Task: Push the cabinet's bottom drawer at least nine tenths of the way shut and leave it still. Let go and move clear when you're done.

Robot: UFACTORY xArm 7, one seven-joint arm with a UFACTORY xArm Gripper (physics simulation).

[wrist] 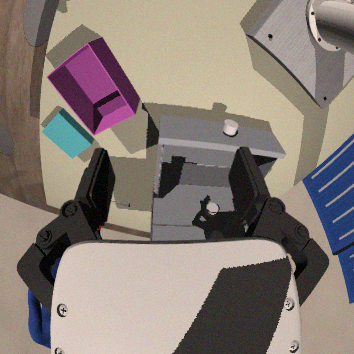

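Observation:
The bottom drawer [197, 131] stands pulled out of the grey cabinet [170, 210], its front panel with a white knob facing the top of the wrist view and its inside showing. A second white knob [212, 207] shows nearer the cabinet, with dark shadow beside it. My gripper [171, 161] is open and empty. Its right finger shows over the drawer's inside and its left finger over the table beside the drawer. The gripper's height above the drawer is hard to tell. The gripper body hides the rest of the cabinet.
A magenta open box [92, 87] and a teal block [68, 133] are left of the drawer. The metal base plate [285, 45] with a white column is at upper right. A blue slatted object [332, 192] is at the right edge, a blue piece [37, 320] at lower left.

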